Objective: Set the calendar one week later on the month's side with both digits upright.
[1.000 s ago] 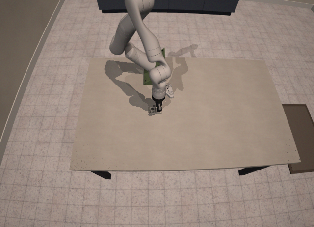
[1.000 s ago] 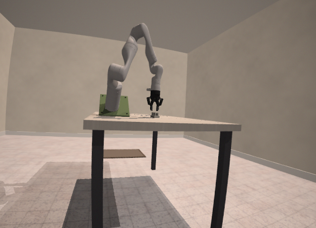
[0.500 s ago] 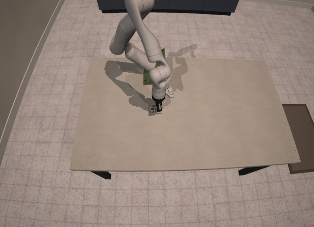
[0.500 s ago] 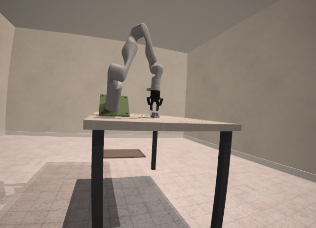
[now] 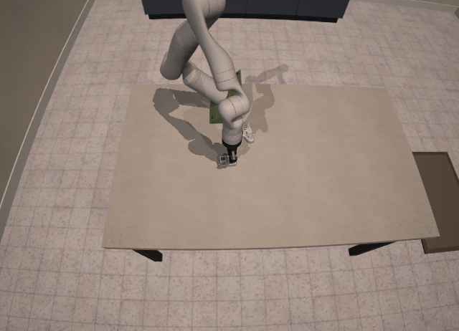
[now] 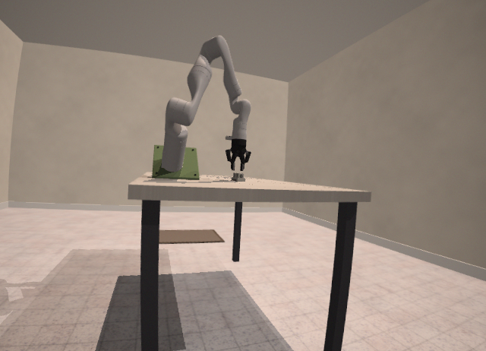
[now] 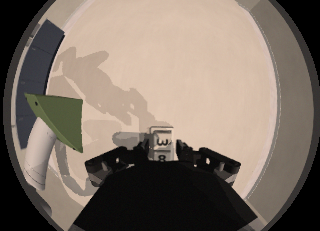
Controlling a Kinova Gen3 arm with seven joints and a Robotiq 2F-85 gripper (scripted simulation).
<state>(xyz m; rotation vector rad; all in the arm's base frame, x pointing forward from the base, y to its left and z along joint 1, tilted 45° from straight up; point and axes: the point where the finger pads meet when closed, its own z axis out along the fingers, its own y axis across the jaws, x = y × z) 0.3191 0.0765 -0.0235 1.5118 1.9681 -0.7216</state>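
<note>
My hand is 60 mm above the white tray and 20 mm to the left of it.
</note>
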